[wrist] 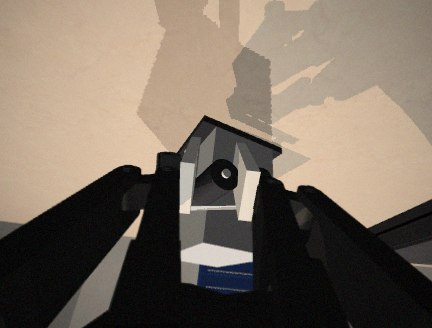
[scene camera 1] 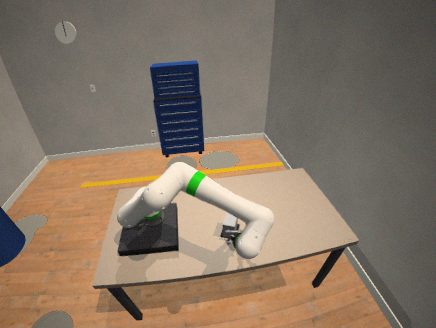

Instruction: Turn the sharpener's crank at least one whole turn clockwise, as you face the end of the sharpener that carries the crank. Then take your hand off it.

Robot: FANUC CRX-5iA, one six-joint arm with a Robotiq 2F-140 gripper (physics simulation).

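Frame: origin at the arm's base, x ahead, y left, z up, level; centimetres.
Seen in the pictures: gripper, fingertip midpoint: (wrist: 216,157) (scene camera 1: 234,236); arm's base at its link origin: (scene camera 1: 153,218).
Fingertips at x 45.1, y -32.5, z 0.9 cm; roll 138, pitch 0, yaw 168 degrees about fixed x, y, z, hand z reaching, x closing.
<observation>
Pixels of each thing's top centre, then the offset from my fingertips to it. "spot": a spot on its surface instead. Level surfaces: height alone.
- sharpener at a spot on its surface: (wrist: 227,227) spot: dx -0.9, dy +3.9, dz +4.6 cm
- crank's black round knob at its top centre: (wrist: 212,197) dx -0.3, dy -1.5, dz +4.2 cm
- table at its surface level: dz -6.5 cm
The sharpener (scene camera 1: 230,220) (wrist: 227,227) stands on the table, a grey body with a pale top and a dark-edged base. The arm's wrist partly hides it in the scene view. Its crank's black round knob (wrist: 212,181), with a pale centre dot, points toward the wrist camera, close to the base side of the body. My gripper (scene camera 1: 231,239) (wrist: 216,157) is at the crank end, with one pale pad on each side of the knob, shut on it. The crank's arm is mostly hidden in the wrist view.
The robot's black base plate (scene camera 1: 165,242) lies at the table's left. The arm (scene camera 1: 225,198) arches over the table (scene camera 1: 300,215). A blue drawer cabinet (scene camera 1: 181,125) (wrist: 227,277) stands by the back wall. A blue object (scene camera 1: 7,239) shows at the far left.
</observation>
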